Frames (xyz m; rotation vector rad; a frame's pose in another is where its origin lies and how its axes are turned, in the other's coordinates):
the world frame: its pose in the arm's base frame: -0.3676 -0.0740 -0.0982 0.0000 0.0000 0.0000
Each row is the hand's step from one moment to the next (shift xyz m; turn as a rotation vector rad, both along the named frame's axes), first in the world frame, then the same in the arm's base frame.
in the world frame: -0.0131 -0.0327 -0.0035 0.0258 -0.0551 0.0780
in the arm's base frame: -0.0131 -0.0327 -0.0035 0.0258 -0.0551 0.0780
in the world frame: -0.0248 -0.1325 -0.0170 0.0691 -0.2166 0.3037
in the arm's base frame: -0.0248 -0.1325 -0.0170 0.0691 -0.2166 0.3037
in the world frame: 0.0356 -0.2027 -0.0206 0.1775 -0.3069 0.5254
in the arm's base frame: 0.0356 -0.2027 -0.0206 0.1775 -0.3069 0.5254
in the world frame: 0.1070 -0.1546 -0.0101 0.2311 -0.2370 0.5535
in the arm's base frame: 0.1070 -0.1546 -0.0101 0.2311 -0.2370 0.5535
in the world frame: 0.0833 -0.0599 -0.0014 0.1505 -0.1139 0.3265
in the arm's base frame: 0.0833 -0.0599 -0.0014 0.1505 -0.1139 0.3265
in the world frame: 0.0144 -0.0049 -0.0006 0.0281 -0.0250 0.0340
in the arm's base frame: 0.0144 -0.0049 -0.0006 0.0281 -0.0250 0.0340
